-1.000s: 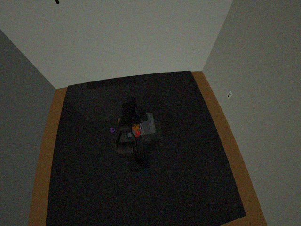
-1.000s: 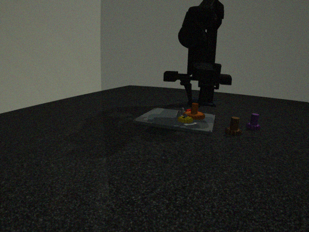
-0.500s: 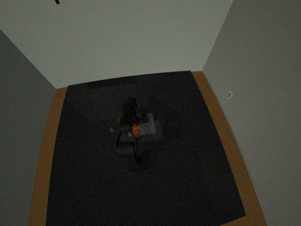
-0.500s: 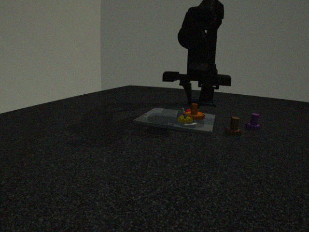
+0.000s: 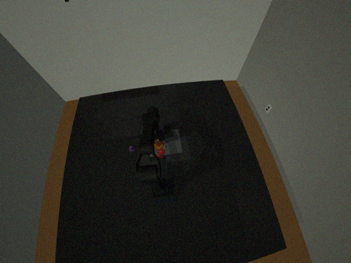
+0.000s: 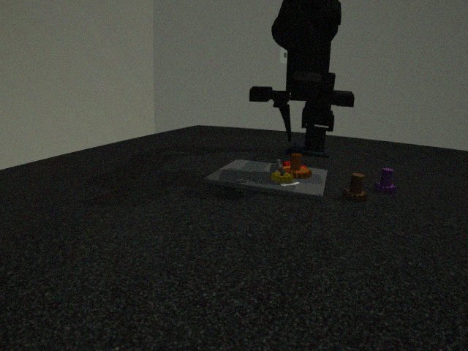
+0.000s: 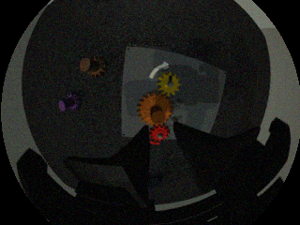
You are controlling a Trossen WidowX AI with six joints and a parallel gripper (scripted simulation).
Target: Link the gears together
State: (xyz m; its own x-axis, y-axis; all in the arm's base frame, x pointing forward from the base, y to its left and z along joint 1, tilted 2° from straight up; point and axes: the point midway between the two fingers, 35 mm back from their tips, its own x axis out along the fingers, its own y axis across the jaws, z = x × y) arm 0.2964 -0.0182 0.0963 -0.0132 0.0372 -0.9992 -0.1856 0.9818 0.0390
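My gripper tip is 5 cm above the orange gear. Round my gripper tip: yellow gear 5 cm ahead, 2 cm to the right, 6 cm below; red gear 5 cm behind, 1 cm to the right, 6 cm below; brown gear 7 cm ahead, 11 cm to the left, 6 cm below.
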